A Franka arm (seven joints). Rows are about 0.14 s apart.
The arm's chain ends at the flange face. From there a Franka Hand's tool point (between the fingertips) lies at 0.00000 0.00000 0.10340 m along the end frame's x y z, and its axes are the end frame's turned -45 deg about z.
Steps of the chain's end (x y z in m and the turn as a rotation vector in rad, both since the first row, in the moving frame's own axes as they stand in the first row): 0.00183, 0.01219, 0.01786, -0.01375, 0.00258, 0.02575; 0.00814, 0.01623, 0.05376, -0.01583, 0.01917, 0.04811; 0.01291, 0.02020, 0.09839, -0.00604, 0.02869, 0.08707; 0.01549, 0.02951, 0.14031, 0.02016, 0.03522, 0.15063; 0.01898, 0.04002, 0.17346, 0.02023, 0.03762, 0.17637; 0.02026, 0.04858, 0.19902, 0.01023, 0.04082, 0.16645
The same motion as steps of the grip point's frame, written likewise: -0.00816, 0.01110, 0.01785, -0.01155, -0.00790, 0.02575; -0.00554, 0.01980, 0.05373, -0.02475, 0.00236, 0.04811; -0.00361, 0.02602, 0.09835, -0.02456, 0.01602, 0.08707; -0.00596, 0.03322, 0.14023, -0.01065, 0.03916, 0.15063; -0.01078, 0.04336, 0.17337, -0.01230, 0.04091, 0.17637; -0.01650, 0.05121, 0.19893, -0.02163, 0.03610, 0.16645
